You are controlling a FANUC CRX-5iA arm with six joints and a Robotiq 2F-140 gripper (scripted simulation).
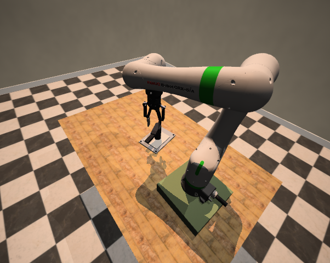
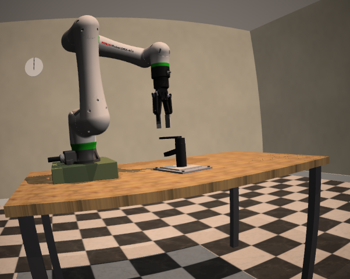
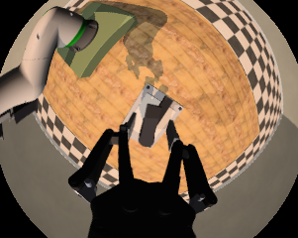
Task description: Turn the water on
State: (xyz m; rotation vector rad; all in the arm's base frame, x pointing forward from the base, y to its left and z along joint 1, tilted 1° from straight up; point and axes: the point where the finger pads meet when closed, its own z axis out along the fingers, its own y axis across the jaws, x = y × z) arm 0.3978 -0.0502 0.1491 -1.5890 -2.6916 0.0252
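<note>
The lever lies 8 cm below my hand, 3 cm to the right of it and 2 cm ahead of it.
</note>
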